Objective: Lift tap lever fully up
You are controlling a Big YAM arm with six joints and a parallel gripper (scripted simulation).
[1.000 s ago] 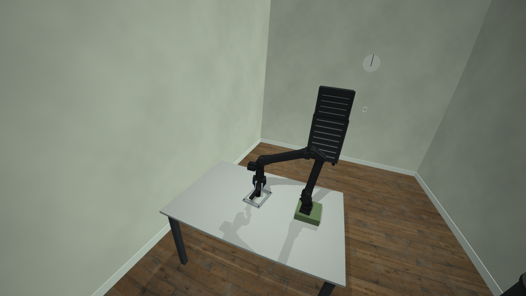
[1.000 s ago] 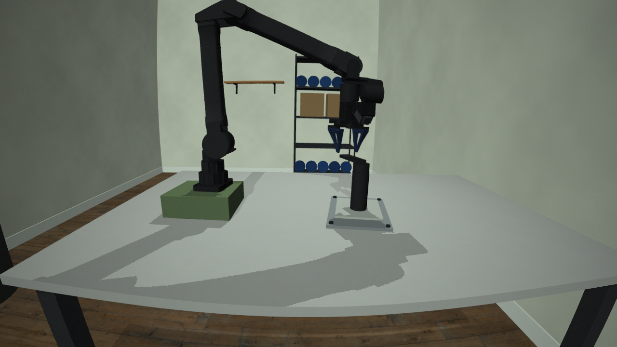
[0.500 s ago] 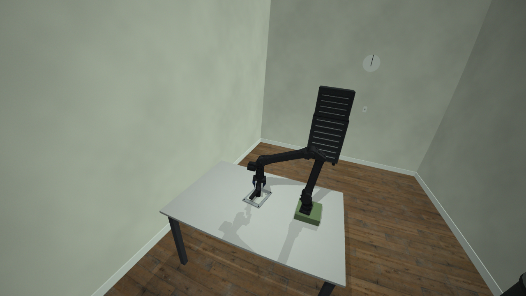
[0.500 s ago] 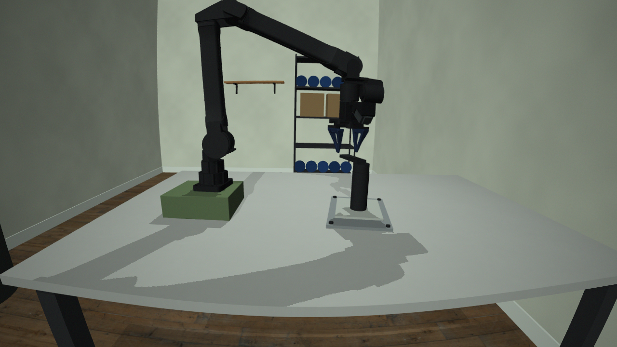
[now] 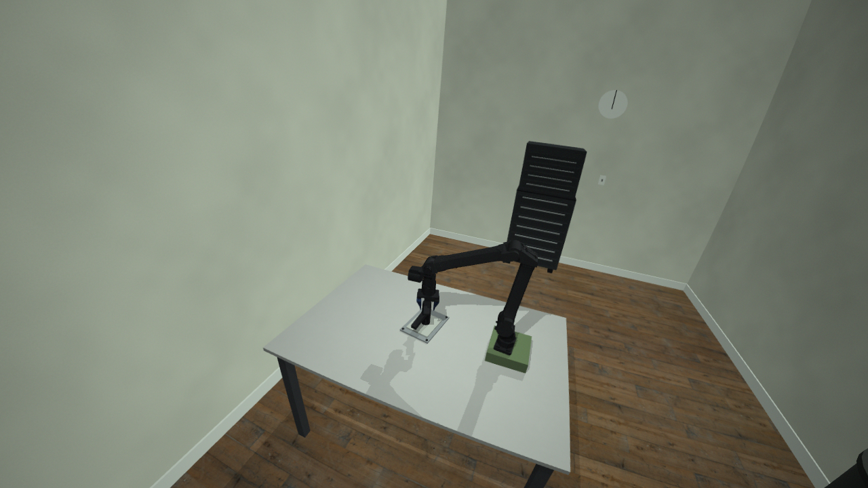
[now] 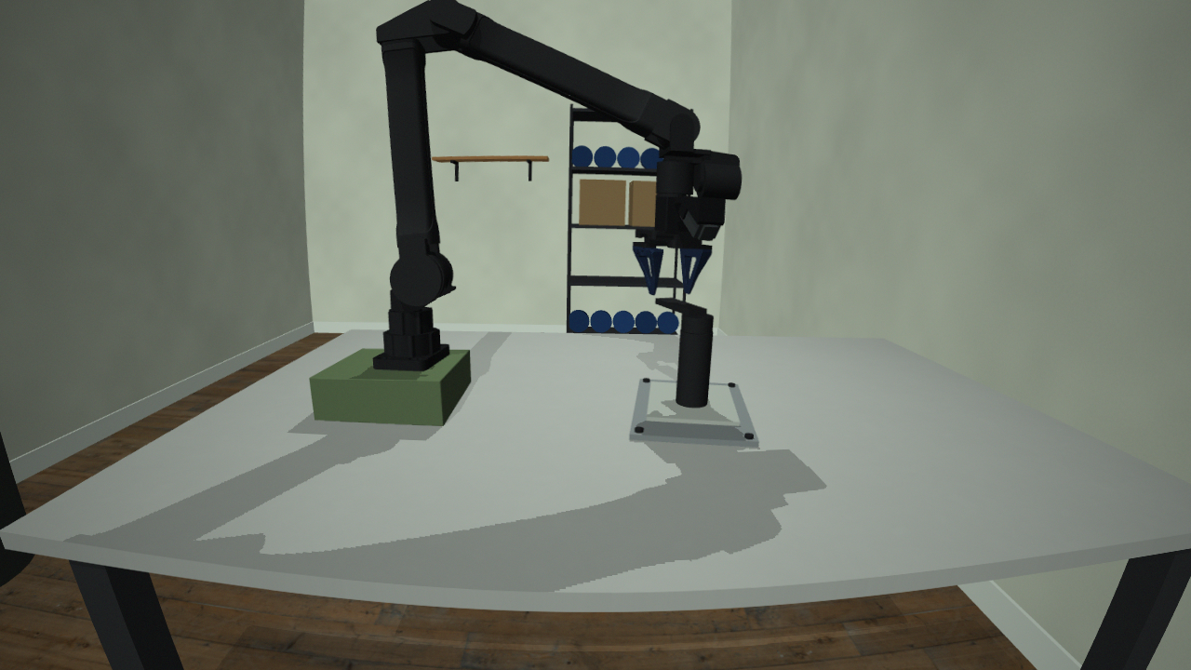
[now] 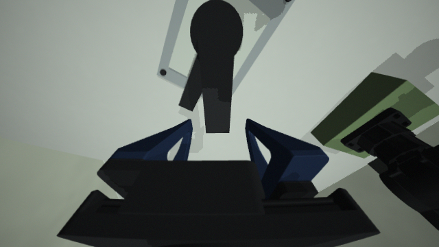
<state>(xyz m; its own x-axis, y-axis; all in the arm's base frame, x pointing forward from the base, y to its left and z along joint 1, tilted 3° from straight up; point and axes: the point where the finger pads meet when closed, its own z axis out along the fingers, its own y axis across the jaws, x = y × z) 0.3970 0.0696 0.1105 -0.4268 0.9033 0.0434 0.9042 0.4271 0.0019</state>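
Right now the black lever is 30 mm to the right of my hand, 20 mm below it and 10 mm ahead of it. The rest, counted from my hand: tap: 80 mm below, 50 mm to the right, 30 mm ahead.
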